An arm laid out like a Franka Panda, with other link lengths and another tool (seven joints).
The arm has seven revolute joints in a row. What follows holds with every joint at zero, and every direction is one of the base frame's. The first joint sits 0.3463 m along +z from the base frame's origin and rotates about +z. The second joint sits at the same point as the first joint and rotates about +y. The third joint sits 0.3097 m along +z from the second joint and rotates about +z. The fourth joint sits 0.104 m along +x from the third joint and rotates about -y. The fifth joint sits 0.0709 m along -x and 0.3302 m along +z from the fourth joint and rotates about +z. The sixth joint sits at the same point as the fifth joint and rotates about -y. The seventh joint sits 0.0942 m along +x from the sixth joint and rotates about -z. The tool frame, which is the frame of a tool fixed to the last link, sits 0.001 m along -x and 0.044 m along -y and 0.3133 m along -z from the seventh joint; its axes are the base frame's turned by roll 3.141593, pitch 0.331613 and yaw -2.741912 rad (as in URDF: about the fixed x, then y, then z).
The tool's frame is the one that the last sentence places.
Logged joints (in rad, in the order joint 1, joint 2, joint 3, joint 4, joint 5, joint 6, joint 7), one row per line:
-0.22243 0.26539 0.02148 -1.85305 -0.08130 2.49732 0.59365
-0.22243 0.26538 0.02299 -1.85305 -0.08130 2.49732 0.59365
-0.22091 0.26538 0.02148 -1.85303 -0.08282 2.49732 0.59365
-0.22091 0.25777 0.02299 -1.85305 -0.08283 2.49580 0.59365
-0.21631 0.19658 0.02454 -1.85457 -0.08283 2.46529 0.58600
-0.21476 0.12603 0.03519 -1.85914 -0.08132 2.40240 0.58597
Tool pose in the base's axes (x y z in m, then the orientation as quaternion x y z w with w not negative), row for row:
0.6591 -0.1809 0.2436 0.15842 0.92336 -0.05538 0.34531
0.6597 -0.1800 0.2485 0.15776 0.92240 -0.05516 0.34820
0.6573 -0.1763 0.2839 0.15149 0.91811 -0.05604 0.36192
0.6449 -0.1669 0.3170 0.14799 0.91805 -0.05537 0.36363
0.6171 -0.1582 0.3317 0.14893 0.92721 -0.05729 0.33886
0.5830 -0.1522 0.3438 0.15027 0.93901 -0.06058 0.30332
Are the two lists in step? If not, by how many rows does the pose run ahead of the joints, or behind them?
The pose runs 2 rows ahead of the joints: the pose in row i belongs to the joints in row i + 2.
